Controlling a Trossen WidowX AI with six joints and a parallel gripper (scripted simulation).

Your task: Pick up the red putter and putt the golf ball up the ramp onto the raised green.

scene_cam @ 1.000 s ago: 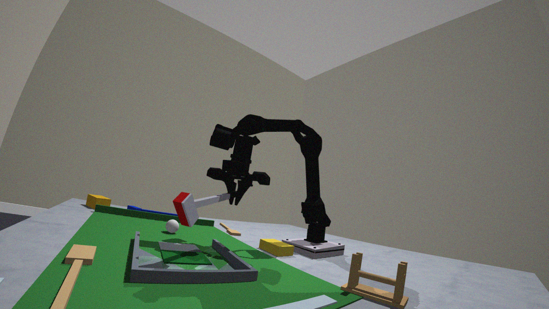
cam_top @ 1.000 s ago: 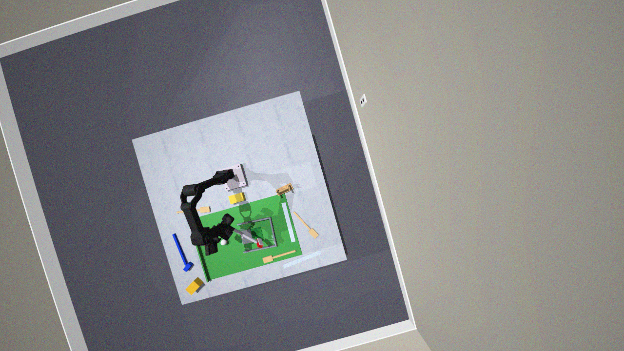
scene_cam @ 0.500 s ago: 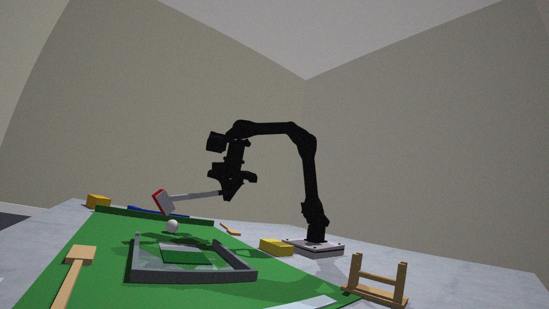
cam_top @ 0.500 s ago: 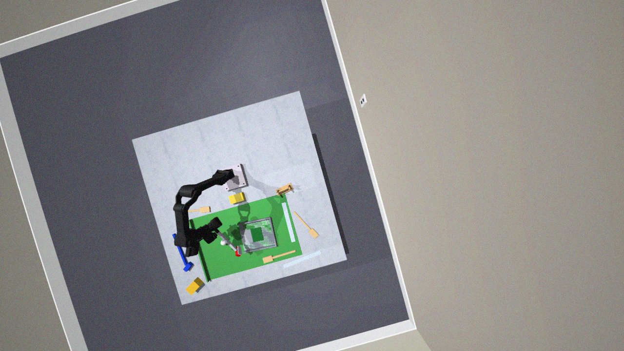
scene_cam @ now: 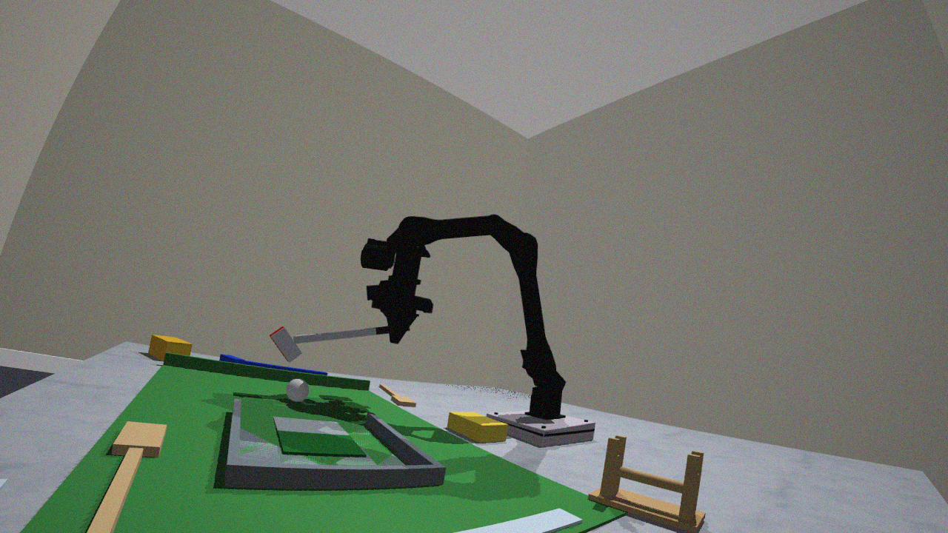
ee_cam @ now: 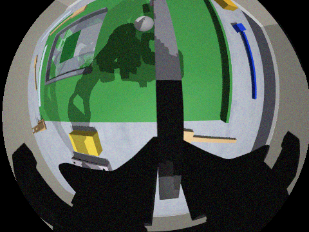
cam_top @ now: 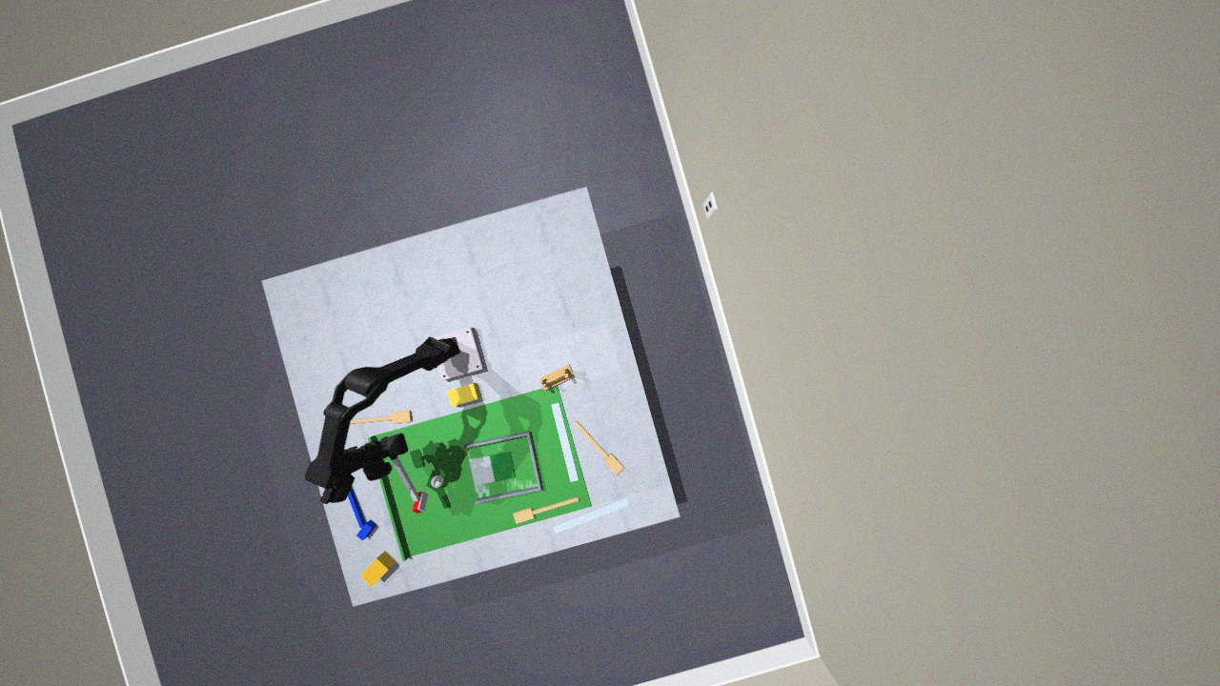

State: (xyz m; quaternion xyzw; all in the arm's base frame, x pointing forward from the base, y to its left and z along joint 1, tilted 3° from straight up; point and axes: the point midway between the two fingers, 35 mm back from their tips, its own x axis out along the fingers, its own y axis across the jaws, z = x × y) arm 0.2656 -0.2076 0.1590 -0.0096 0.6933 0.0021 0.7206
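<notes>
My gripper tip is now 120 mm short of the red putter and 10 mm to the right of it. From my gripper tip the other things lie so: wooden rack 560 mm to the left, 100 mm below, 60 mm behind; white golf ball 200 mm ahead, 120 mm below, 30 mm to the left; blue putter 300 mm to the right, 190 mm ahead, 130 mm below.
</notes>
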